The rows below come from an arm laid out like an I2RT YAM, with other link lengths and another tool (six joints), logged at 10 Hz.
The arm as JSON. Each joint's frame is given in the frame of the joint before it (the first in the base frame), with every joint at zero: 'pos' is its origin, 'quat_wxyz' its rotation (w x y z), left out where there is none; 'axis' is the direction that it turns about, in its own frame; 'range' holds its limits. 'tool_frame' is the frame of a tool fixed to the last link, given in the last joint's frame.
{
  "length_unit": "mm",
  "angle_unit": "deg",
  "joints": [
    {
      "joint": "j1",
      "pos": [
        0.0,
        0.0,
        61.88
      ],
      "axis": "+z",
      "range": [
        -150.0,
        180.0
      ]
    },
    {
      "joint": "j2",
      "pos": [
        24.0,
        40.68,
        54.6
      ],
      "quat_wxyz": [
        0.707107,
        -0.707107,
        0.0,
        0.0
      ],
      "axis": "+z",
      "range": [
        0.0,
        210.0
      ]
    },
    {
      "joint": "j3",
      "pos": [
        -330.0,
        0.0,
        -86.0
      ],
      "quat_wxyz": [
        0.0,
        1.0,
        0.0,
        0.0
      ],
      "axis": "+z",
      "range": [
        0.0,
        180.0
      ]
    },
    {
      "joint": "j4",
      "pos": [
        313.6,
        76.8,
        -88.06
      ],
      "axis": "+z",
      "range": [
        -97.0,
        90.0
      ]
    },
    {
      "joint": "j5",
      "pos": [
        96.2,
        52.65,
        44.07
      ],
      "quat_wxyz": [
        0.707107,
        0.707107,
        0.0,
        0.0
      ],
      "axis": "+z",
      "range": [
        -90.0,
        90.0
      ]
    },
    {
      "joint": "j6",
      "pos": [
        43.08,
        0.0,
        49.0
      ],
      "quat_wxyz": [
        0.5,
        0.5,
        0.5,
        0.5
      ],
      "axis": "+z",
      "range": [
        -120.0,
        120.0
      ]
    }
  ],
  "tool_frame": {
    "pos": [
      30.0,
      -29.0,
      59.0
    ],
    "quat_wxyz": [
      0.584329,
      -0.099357,
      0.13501,
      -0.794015
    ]
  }
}
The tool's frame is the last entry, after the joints.
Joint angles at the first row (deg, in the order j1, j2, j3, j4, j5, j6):
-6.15, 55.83, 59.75, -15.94, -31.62, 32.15
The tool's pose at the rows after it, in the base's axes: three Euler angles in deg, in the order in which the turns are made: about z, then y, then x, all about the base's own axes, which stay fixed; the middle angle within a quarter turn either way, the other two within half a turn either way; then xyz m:
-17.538 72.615 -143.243 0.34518 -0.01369 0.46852
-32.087 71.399 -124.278 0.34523 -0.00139 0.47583
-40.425 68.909 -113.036 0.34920 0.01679 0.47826
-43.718 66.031 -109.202 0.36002 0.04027 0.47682
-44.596 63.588 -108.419 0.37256 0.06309 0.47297
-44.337 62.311 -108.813 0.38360 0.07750 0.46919
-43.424 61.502 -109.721 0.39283 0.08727 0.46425
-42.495 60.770 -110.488 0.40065 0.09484 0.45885
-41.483 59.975 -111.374 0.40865 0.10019 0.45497
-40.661 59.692 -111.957 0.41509 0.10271 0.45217
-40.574 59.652 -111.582 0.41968 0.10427 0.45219
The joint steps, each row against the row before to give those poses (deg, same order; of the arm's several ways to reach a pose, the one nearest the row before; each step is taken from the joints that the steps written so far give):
0.16, -0.80, -0.31, 3.62, -2.88, 4.40
1.03, -0.44, -1.68, 6.83, -3.41, 6.25
2.80, 0.46, -1.27, 5.54, -0.76, 4.41
4.08, 2.06, 0.24, 2.57, 0.97, 0.96
3.80, 2.62, 0.77, 1.39, 1.36, -0.03
2.24, 2.30, 0.83, 0.84, 1.06, -0.16
1.41, 1.86, 0.53, 0.64, 0.79, -0.01
0.98, 1.57, 0.28, 0.74, 0.45, 0.19
0.50, 1.60, 0.68, 0.27, -0.06, 0.16
0.19, 1.21, 0.47, 0.44, 0.07, 0.26
0.10, 0.85, 0.39, 0.79, 0.07, 0.55

